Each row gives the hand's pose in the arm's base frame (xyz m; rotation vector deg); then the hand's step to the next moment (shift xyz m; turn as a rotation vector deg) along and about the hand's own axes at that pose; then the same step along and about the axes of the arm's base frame.
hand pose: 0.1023 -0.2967 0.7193 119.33 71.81 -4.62
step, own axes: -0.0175 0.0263 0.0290 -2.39 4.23 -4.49
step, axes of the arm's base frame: 0.0200 -0.0379 -0.0013 0.82 -0.40 6.55
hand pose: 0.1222 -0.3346 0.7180 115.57 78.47 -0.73
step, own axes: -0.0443 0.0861 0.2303 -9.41 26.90 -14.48
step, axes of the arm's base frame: 0.1331 -0.1783 -0.1136 12.80 -5.41 28.79
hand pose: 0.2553 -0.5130 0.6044 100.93 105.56 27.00
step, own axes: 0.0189 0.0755 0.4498 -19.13 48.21 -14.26
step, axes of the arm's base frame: 0.3303 -0.0269 -0.3139 29.96 -13.28 42.66
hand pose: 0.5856 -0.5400 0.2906 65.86 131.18 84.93
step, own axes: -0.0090 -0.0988 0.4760 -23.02 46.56 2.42
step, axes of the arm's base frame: 0.2064 0.3061 -0.3164 40.55 -4.64 32.21
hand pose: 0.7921 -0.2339 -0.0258 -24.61 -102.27 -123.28
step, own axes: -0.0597 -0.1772 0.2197 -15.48 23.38 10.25
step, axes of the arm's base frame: -0.0137 0.2498 -0.1437 24.20 6.74 16.13
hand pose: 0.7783 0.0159 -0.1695 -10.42 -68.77 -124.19
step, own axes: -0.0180 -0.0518 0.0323 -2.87 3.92 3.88
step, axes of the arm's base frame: -0.0227 0.0536 -0.0257 3.88 2.99 3.83
